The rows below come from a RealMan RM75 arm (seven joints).
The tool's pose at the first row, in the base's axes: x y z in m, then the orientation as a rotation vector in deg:
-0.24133 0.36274 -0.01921 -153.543 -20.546 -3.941
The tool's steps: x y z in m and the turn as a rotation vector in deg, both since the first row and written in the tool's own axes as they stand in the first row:
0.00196 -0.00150 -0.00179 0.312 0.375 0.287
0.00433 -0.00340 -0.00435 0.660 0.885 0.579
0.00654 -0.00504 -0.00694 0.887 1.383 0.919
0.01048 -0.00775 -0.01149 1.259 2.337 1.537
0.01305 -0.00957 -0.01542 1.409 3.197 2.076
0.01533 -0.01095 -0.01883 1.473 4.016 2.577
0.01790 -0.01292 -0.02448 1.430 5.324 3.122
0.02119 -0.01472 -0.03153 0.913 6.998 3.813
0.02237 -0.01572 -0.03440 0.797 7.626 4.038
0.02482 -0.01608 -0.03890 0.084 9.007 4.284
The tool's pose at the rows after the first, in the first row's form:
-0.23982 0.36376 -0.01677 -153.233 -20.026 -4.294
-0.23800 0.36489 -0.01342 -152.868 -19.457 -4.817
-0.23628 0.36575 -0.01017 -152.628 -18.835 -5.332
-0.23315 0.36712 -0.00452 -152.216 -17.694 -6.338
-0.23111 0.36765 0.00005 -152.014 -16.701 -7.285
-0.22924 0.36795 0.00395 -151.888 -15.775 -8.204
-0.22723 0.36788 0.01014 -151.777 -14.642 -9.777
-0.22447 0.36724 0.01760 -152.057 -13.211 -11.893
-0.22356 0.36717 0.02074 -152.073 -12.717 -12.680
-0.22126 0.36616 0.02521 -152.508 -11.967 -14.595

